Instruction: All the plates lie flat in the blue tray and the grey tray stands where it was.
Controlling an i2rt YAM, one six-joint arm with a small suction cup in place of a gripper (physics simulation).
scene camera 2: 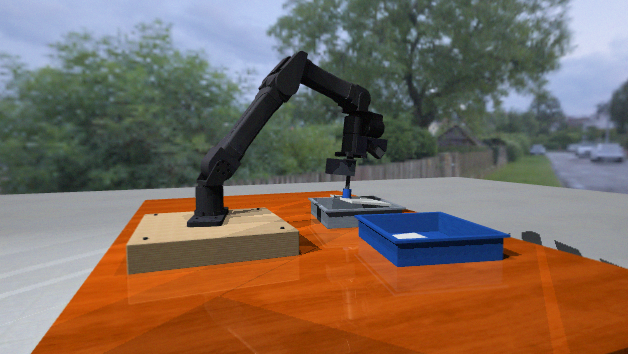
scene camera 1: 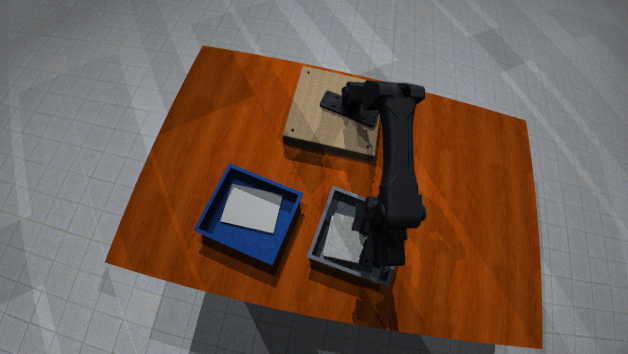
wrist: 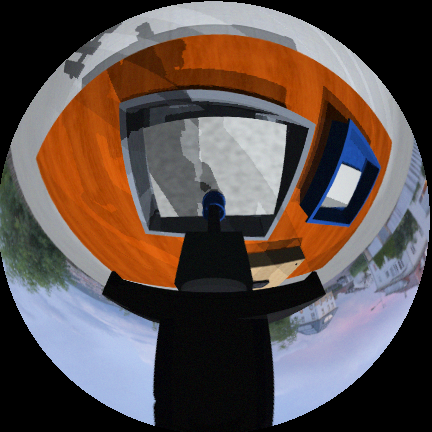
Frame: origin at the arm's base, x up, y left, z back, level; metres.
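Seen in the pictures: hand, its tool point: (scene camera 2: 346,201) (wrist: 213,197); arm's base, origin of its link: (scene camera 2: 210,217) (scene camera 1: 349,109).
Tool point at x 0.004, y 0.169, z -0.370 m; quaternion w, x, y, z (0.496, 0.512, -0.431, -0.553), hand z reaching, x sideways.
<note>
Pixels of each thing's top centre, then the offset from my tool point to it. Level surfaces: height alone.
- white-grey mottled plate, centre of its top: (wrist: 216,172) (scene camera 1: 358,240) (scene camera 2: 359,196) dz -0.041, dx +0.014, dy +0.003 m
- grey tray, centre of its top: (wrist: 212,182) (scene camera 1: 360,234) (scene camera 2: 352,202) dz -0.021, dx -0.004, dy +0.004 m
- blue tray, centre of its top: (scene camera 2: 422,223) (wrist: 355,189) (scene camera 1: 249,211) dz -0.086, dx -0.004, dy -0.316 m
- plain white plate, centre of its top: (scene camera 2: 413,243) (wrist: 342,187) (scene camera 1: 251,207) dz -0.065, dx -0.045, dy -0.323 m
- orange table, height of its surface: dx -0.054 m
My suction cup (scene camera 2: 346,192) (wrist: 213,200) presses on the near edge of a white-grey mottled plate (scene camera 1: 342,239) (scene camera 2: 369,201) (wrist: 241,160) and holds it. The plate hangs slightly tilted at about rim height over the grey tray (scene camera 1: 346,269) (scene camera 2: 338,218) (wrist: 217,95). In scene camera 1 the arm hides the cup. To the left of the grey tray stands the blue tray (scene camera 1: 245,244) (scene camera 2: 430,253) (wrist: 358,141). A plain white plate (scene camera 1: 252,208) (scene camera 2: 409,236) (wrist: 343,183) lies flat inside it.
The arm is bolted to a tan wooden block (scene camera 1: 316,114) (scene camera 2: 210,246) at the back of the orange table (scene camera 1: 474,198). The two trays stand side by side near the table's front edge with a narrow gap between them.
</note>
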